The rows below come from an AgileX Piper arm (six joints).
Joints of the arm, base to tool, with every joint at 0 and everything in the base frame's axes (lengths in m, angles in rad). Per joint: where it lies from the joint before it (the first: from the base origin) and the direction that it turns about. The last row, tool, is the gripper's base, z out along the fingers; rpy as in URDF.
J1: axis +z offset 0 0 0.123
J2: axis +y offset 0 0 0
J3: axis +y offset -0.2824 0 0.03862
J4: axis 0.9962 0 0.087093 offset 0.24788 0 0.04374
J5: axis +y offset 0 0 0
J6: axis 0.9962 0 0.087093 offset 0.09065 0 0.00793
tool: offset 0 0 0 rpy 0 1.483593 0
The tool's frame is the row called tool.
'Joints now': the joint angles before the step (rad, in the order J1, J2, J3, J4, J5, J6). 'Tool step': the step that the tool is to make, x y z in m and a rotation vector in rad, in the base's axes. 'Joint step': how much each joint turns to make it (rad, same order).
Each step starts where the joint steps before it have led.
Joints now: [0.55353, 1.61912, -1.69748, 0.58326, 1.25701, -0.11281]
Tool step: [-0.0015, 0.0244, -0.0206, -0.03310, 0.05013, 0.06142]
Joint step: [0.06176, 0.05685, 0.00395, 0.00005, -0.00080, -0.00014]
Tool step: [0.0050, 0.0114, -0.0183, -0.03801, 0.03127, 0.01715]
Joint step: [0.02048, 0.04632, 0.00463, -0.01277, -0.00407, 0.00013]
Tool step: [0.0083, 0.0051, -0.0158, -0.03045, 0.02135, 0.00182]
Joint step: [-0.00009, 0.04066, 0.00195, -0.00980, -0.00497, -0.00619]
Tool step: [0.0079, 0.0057, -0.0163, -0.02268, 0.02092, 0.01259]
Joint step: [-0.00009, 0.04370, -0.00024, 0.00001, -0.00443, -0.01867]
